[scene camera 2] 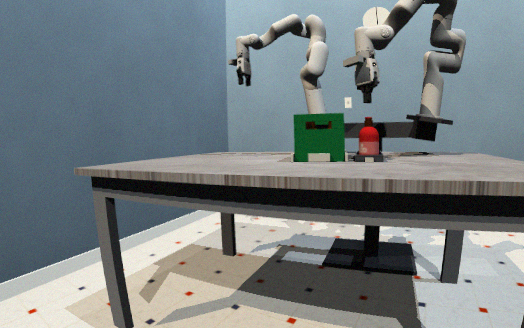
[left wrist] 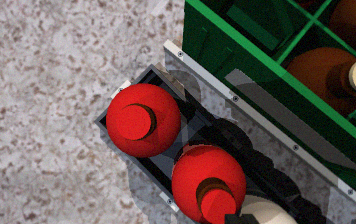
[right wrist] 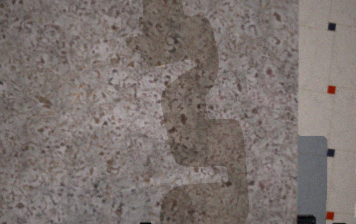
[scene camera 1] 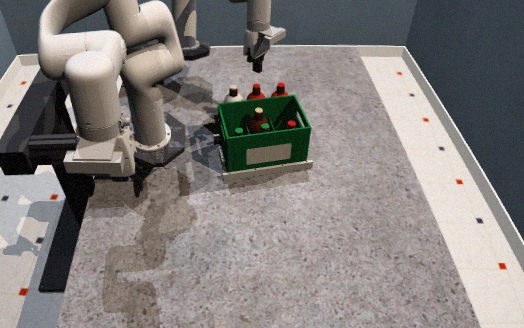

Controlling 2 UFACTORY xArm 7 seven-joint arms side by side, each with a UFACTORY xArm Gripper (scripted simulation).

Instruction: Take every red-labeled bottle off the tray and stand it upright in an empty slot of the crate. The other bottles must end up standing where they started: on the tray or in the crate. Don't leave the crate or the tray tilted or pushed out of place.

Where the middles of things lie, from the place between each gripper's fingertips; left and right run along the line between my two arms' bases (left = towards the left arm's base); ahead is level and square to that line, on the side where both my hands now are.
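The green crate (scene camera 2: 306, 141) is 3 cm ahead of my left hand (scene camera 2: 367, 103), and it's also 16 cm below that hand and 19 cm to the right of it. As for my right hand, the crate is 27 cm ahead of it, 57 cm to the left of it and 34 cm below it.
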